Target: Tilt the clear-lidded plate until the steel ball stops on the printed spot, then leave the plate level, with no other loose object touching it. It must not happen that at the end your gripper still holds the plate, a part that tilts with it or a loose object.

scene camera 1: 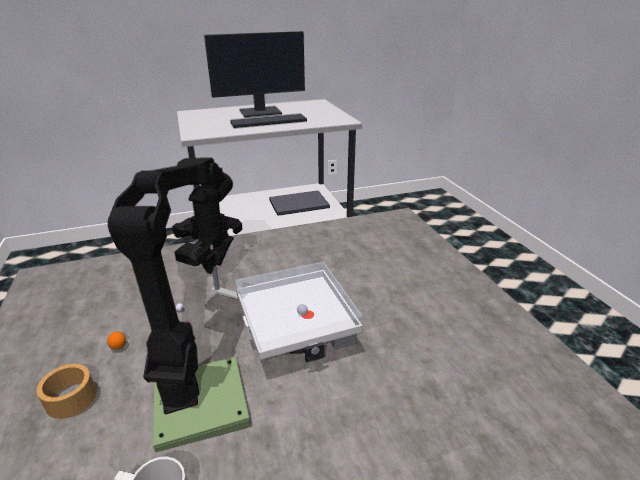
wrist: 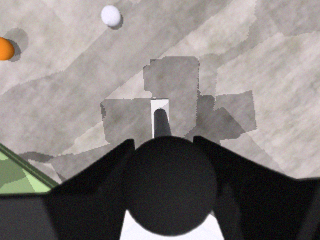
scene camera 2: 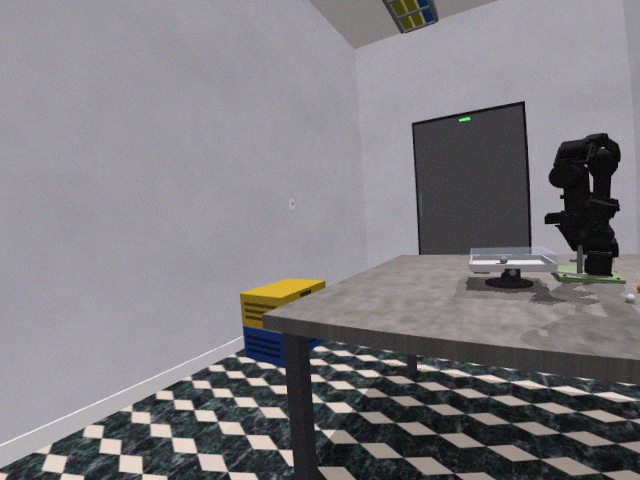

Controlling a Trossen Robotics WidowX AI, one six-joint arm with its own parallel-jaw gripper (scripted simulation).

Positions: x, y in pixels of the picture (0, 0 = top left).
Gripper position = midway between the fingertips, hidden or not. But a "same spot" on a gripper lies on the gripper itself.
my gripper: scene camera 1 214, 269; wrist; scene camera 2
same spot on my gripper: (wrist: 248, 193) = (scene camera 2: 579, 230)
